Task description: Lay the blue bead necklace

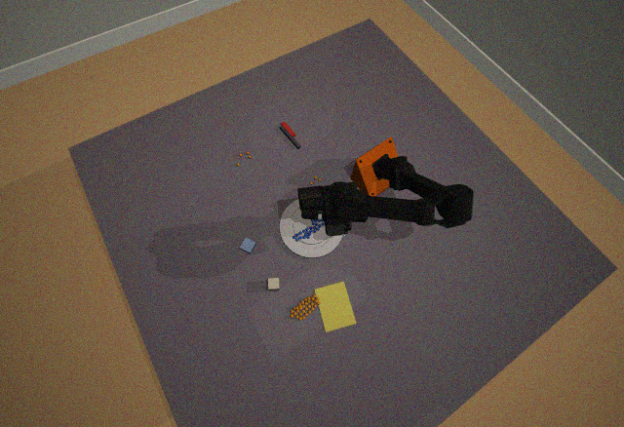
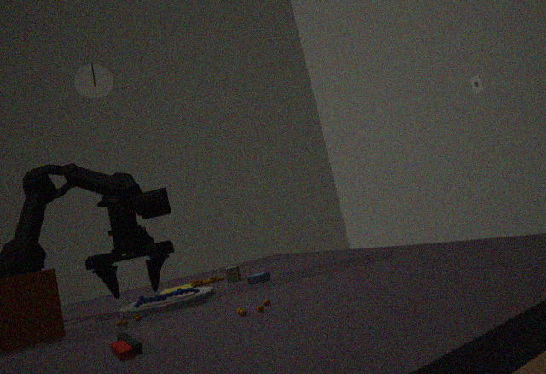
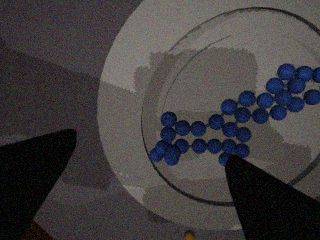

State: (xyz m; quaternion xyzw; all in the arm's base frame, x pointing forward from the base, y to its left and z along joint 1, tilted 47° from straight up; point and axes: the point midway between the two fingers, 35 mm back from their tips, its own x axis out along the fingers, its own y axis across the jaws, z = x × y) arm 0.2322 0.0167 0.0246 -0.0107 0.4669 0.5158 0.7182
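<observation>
Now: gripper tip 6 cm short of the round white bead board, 3 cm to the left of it and 2 cm above it. From my gripper tip the other things lie so: cream cube (25 cm ahead, 5 cm to the left, 1 cm below); yellow sheet (20 cm to the left, 15 cm ahead, 3 cm below); light blue cube (25 cm ahead, 10 cm to the right, 2 cm below).
</observation>
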